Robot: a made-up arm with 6 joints.
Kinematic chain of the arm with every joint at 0, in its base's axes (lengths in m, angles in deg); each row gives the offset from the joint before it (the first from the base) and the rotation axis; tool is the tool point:
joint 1: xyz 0 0 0.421 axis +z
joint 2: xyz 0.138 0 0 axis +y
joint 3: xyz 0 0 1.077 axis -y
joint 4: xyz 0 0 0.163 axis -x
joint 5: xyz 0.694 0 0 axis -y
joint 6: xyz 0.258 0 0 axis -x
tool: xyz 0 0 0
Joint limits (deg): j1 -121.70..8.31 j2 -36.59..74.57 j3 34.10..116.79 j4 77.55..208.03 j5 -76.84..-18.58 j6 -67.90..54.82
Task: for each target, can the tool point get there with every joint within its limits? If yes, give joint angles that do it. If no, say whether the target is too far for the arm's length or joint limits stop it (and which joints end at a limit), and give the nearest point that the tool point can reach.
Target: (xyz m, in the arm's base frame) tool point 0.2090 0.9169 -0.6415
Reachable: no: joint limits stop it (at a limit: joint 2, joint 3, joint 5) | nearest point 0.3028 1.3285 1.2527 | short by 1.941 m
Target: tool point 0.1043 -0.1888 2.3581
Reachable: yes | joints -71.50 17.79 103.07 193.21 -41.39 12.01
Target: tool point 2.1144 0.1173 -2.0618
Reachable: no: too far | nearest point 1.9830 0.1100 0.2089 | short by 2.275 m
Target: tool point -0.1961 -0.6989 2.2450
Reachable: yes | joints -87.33 19.29 84.12 90.93 -62.33 -25.77
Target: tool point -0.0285 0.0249 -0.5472
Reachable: no: joint limits stop it (at a limit: joint 1, joint 2, joint 3, joint 4, joint 5) | nearest point -1.1648 -1.4191 0.3018 | short by 2.024 m
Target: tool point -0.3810 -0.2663 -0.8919
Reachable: no: joint limits stop it (at a limit: joint 1, joint 2, joint 3, joint 4, joint 5) | nearest point -1.1648 -1.4191 0.3018 | short by 1.835 m
